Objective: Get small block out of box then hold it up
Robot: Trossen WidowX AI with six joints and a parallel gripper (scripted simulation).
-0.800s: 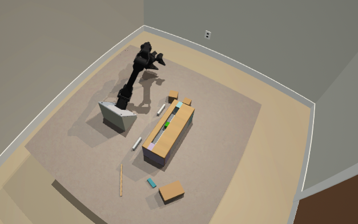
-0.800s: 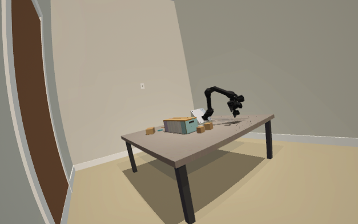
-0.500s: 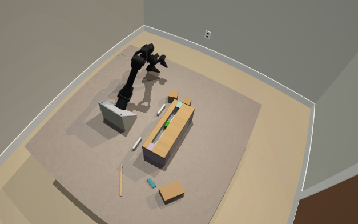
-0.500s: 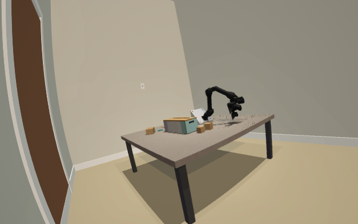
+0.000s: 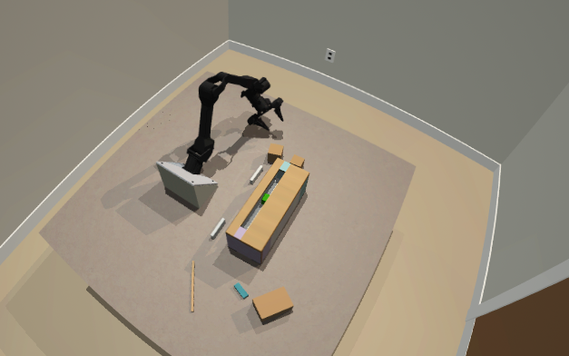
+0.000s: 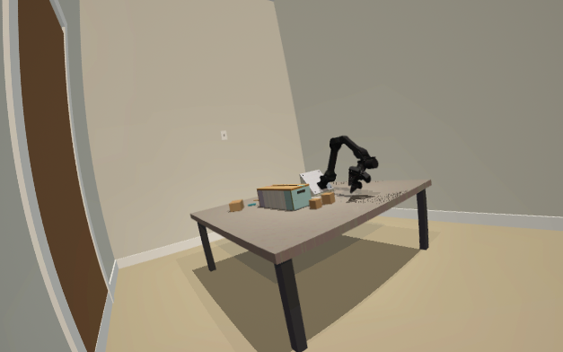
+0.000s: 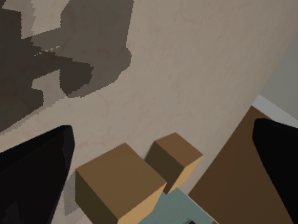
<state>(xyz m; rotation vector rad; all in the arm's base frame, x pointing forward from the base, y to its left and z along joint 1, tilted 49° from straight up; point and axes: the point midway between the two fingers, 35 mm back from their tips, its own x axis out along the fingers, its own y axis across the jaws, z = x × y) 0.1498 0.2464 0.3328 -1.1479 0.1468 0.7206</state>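
The green block lies 17 cm ahead of my gripper tip, 37 cm to the right of it and 2 cm above it. From my gripper tip the other things lie so: thin wooden stick: 11 cm ahead, 80 cm to the right, 6 cm below; then long box: 16 cm ahead, 39 cm to the right.
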